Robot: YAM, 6 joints.
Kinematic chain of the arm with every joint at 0, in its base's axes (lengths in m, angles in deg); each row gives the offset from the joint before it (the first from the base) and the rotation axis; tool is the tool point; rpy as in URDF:
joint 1: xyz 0 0 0.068 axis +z
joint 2: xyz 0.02 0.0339 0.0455 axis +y
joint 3: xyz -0.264 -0.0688 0 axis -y
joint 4: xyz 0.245 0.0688 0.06 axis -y
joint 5: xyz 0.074 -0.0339 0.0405 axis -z
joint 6: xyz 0.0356 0 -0.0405 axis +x
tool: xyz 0 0 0 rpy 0 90 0
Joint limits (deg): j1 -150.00..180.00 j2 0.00..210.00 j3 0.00..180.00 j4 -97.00..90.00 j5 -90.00..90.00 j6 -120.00..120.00
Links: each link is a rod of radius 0.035 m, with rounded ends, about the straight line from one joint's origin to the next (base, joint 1, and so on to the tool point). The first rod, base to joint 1, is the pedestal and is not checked.
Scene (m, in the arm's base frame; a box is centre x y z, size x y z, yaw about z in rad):
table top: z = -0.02
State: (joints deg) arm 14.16 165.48 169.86 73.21 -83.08 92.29
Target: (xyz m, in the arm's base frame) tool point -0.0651 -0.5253 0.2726
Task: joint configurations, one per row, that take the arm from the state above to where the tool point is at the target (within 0.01 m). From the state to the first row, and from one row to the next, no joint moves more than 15 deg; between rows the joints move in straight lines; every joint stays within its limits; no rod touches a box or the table.
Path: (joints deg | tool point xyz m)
1: -0.22 166.82 170.80 75.07 -83.37 92.29 | 0.5323 0.0333 0.3272
2: -14.61 168.17 171.74 76.94 -83.67 92.29 | 0.5238 -0.1000 0.3196
3: -28.99 169.51 172.69 78.80 -83.96 92.29 | 0.4823 -0.2267 0.3120
4: -43.37 170.86 173.63 80.67 -84.26 92.29 | 0.4106 -0.3391 0.3043
5: -57.76 172.20 174.57 82.53 -84.55 92.29 | 0.3131 -0.4300 0.2965
6: -72.14 173.55 175.51 84.40 -84.84 92.29 | 0.1963 -0.4936 0.2885
7: -86.53 174.89 176.45 86.26 -85.14 92.29 | 0.0674 -0.5260 0.2806
8: -100.91 176.24 177.40 88.12 -85.43 92.29 | -0.0651 -0.5253 0.2726

